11 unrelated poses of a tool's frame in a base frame.
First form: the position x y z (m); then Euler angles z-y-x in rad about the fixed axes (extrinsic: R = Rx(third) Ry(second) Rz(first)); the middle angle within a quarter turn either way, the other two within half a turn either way.
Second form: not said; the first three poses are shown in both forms.
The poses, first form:
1: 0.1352, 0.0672, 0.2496, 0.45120, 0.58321, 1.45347
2: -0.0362, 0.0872, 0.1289, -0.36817, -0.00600, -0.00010
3: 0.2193, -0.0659, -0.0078, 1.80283, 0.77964, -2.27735
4: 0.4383, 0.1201, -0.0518, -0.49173, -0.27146, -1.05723
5: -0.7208, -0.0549, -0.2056, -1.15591, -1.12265, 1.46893
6: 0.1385, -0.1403, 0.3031, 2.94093, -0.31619, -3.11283
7: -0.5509, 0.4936, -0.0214, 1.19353, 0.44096, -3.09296
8: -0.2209, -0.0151, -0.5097, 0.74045, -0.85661, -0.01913
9: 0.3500, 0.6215, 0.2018, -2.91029, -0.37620, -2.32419
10: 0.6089, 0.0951, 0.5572, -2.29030, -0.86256, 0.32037
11: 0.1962, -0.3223, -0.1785, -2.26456, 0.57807, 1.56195
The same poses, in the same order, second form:
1: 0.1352, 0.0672, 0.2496, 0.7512, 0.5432, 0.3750, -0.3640, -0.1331, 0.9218
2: -0.0362, 0.0872, 0.1289, 0.9330, -0.3599, 0.0056, 0.3599, 0.9330, 0.0021
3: 0.2193, -0.0659, -0.0078, -0.1635, -0.5089, -0.8452, -0.6921, 0.6697, -0.2693
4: 0.4383, 0.1201, -0.0518, 0.8492, -0.0261, 0.5274, 0.4549, 0.5433, -0.7056
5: -0.7208, -0.0549, -0.2056, 0.1747, -0.4545, -0.8735, 0.3965, -0.7795, 0.4849
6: 0.1385, -0.1403, 0.3031, -0.9314, -0.2080, 0.2989, -0.1894, 0.9777, 0.0901
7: -0.5509, 0.4936, -0.0214, 0.3331, -0.9362, 0.1118, -0.8407, -0.3487, -0.4142
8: -0.2209, -0.0151, -0.5097, 0.4835, 0.6852, 0.5448, -0.4419, 0.7283, -0.5238
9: 0.3500, 0.6215, 0.2018, -0.9053, -0.1040, 0.4118, 0.2132, 0.7273, 0.6523
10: 0.6089, 0.0951, 0.5572, -0.4287, -0.5562, -0.7119, 0.4893, -0.8054, 0.3347
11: 0.1962, -0.3223, -0.1785, -0.5355, -0.3562, -0.7657, 0.6439, 0.4144, -0.6431
